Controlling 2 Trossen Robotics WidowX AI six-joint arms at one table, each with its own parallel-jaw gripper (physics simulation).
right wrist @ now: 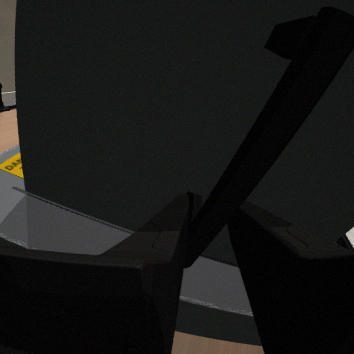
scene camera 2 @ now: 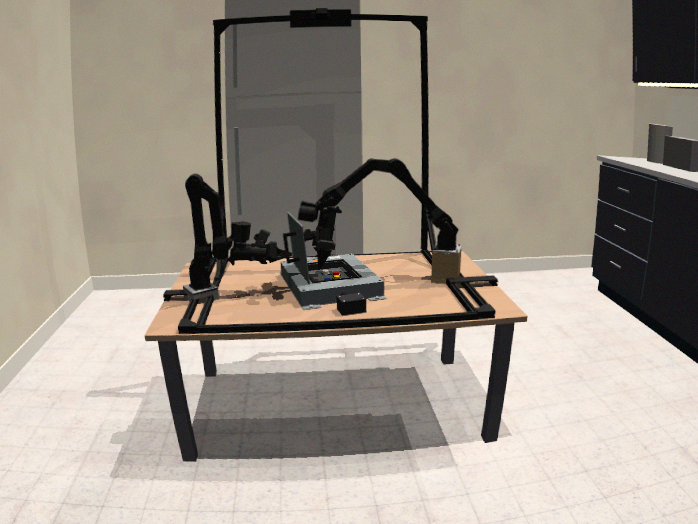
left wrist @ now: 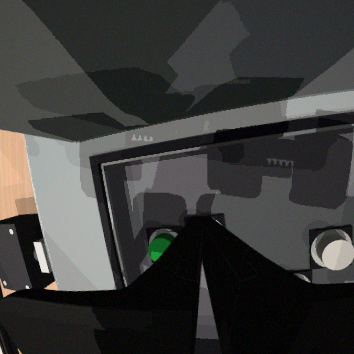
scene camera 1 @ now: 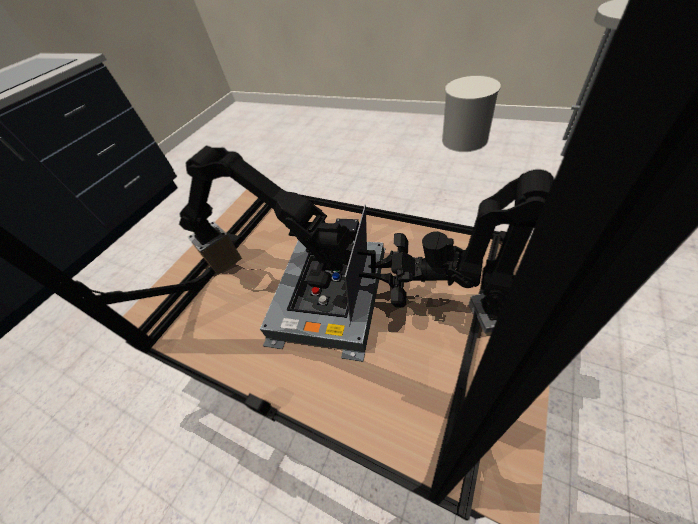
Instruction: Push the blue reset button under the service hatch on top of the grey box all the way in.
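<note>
The grey box [scene camera 1: 276, 315] [scene camera 2: 341, 293] [left wrist: 65, 210] lies on the table. Its service hatch [scene camera 1: 355, 270] [scene camera 2: 297, 242] [right wrist: 125, 100] stands steeply open. The blue button [scene camera 1: 336, 276] [scene camera 2: 327, 278] sits in the recess below; in the left wrist view the fingertips hide it, so its depth cannot be told. My left gripper [scene camera 2: 321, 266] [left wrist: 199, 223] is shut and empty, pointing down into the recess, its tips over the blue button's dark mount. My right gripper [scene camera 2: 286, 254] [right wrist: 206, 203] is shut on the hatch's black handle [right wrist: 280, 120], outside the hatch.
Green [left wrist: 161, 248], white [scene camera 1: 322, 300] [left wrist: 336, 254], red [scene camera 1: 315, 289] [scene camera 2: 336, 272] and yellow [scene camera 2: 337, 276] buttons share the recess. The recess walls and the hatch close in around the left gripper. A small black box [scene camera 2: 351, 303] [left wrist: 20, 255] stands beside the grey box.
</note>
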